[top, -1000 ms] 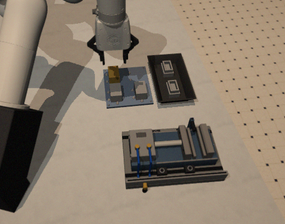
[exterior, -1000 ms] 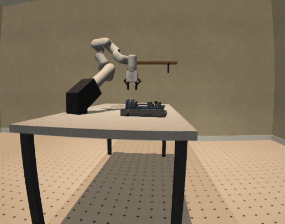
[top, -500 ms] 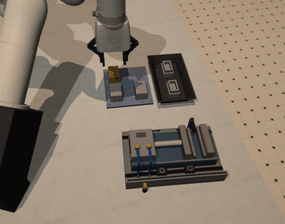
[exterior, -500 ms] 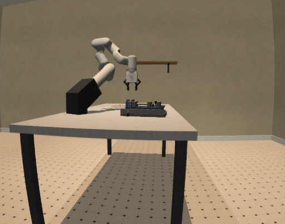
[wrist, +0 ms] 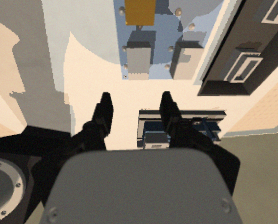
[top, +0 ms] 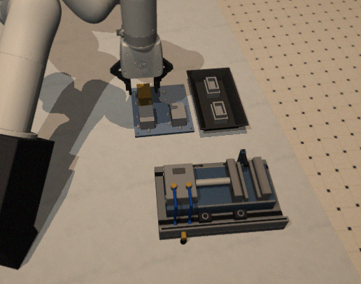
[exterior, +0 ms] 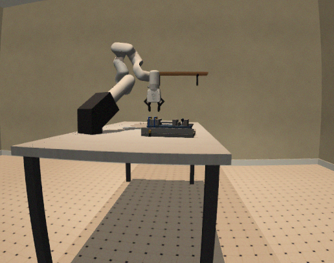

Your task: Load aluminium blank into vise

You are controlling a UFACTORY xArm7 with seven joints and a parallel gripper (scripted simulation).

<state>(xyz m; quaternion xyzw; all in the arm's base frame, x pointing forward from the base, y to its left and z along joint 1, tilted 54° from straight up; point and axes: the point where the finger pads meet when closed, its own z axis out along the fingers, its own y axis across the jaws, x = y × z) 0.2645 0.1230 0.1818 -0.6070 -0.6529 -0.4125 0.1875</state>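
Now: the brass blank 10 mm behind my hand, 90 mm to the left of it and 130 mm below it. The rest, counted from my hand: hosed end block: 110 mm ahead, 240 mm to the right, 80 mm below.
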